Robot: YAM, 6 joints.
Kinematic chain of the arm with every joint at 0, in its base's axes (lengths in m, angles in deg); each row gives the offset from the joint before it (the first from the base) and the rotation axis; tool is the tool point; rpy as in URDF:
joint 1: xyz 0 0 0.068 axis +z
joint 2: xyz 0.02 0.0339 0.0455 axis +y
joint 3: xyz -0.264 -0.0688 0 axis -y
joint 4: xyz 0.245 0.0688 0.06 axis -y
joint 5: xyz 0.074 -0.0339 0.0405 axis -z
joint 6: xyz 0.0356 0 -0.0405 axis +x
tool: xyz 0 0 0 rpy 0 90 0
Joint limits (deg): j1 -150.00..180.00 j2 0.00..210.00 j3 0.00..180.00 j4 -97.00..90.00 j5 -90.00..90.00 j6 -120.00..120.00
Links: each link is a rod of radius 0.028 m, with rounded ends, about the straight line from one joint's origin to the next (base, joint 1, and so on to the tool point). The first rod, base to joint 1, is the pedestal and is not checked.
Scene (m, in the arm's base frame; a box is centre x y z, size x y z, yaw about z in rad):
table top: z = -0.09
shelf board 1: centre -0.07 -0.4 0.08 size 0.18 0.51 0.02 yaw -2
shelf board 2: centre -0.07 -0.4 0.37 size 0.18 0.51 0.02 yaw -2
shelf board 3: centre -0.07 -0.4 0.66 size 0.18 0.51 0.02 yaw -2
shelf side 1: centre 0.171 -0.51 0.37 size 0.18 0.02 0.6 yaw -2
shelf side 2: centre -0.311 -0.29 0.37 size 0.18 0.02 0.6 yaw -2
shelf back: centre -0.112 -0.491 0.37 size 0.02 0.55 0.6 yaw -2
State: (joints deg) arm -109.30 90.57 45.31 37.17 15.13 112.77
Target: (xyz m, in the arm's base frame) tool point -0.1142 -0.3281 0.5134
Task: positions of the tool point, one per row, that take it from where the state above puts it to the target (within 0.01 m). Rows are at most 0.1 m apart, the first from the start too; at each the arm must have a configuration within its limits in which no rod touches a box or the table.
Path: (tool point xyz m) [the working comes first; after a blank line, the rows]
Joints at the target: -107.88 90.56 91.22 41.60 12.94 112.77
Straight joint move there: touches shelf board 2.

1: -0.0955 -0.2699 0.2465
2: -0.0724 -0.2184 0.2460
3: -0.0541 -0.1723 0.2304
4: -0.0587 -0.1947 0.3043
5: -0.0610 -0.2080 0.3774
6: -0.0610 -0.2121 0.4477
7: -0.0589 -0.2072 0.5134
8: -0.0839 -0.2673 0.5205
9: -0.1142 -0.3281 0.5134

